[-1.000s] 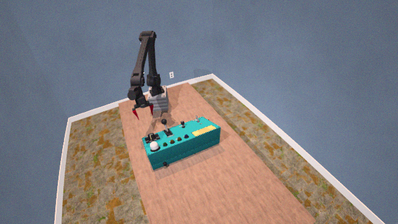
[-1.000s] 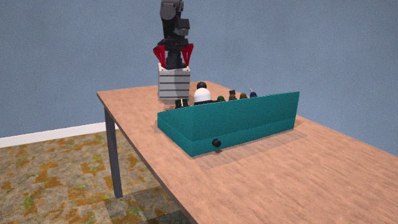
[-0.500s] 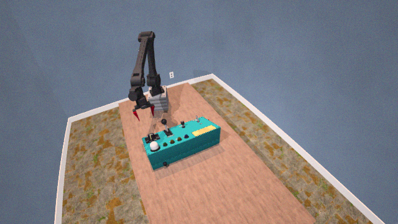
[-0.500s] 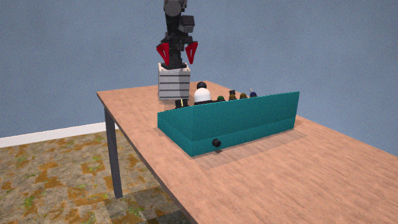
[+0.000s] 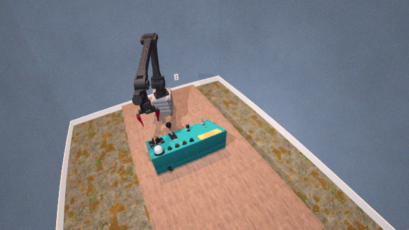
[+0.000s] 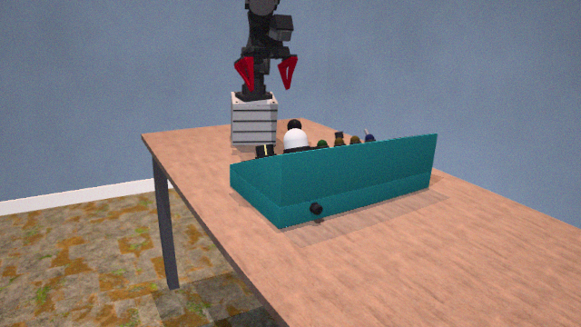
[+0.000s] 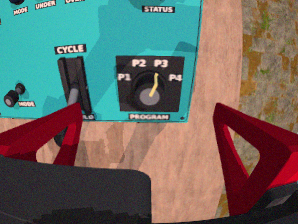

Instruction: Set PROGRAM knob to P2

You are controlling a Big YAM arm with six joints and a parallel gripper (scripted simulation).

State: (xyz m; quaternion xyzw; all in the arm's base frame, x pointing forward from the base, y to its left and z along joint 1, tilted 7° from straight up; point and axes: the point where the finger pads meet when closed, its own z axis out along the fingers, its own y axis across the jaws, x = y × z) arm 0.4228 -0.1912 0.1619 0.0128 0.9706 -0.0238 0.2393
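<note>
Now: the black-ball lever 3 cm behind my hand, 12 cm to the left of it and 15 cm below it. Round my hand: teal console 3 cm ahead, 17 cm to the left, 18 cm below; mode knob 24 cm to the left, 16 cm below; toggle 36 cm to the left, 16 cm below.
</note>
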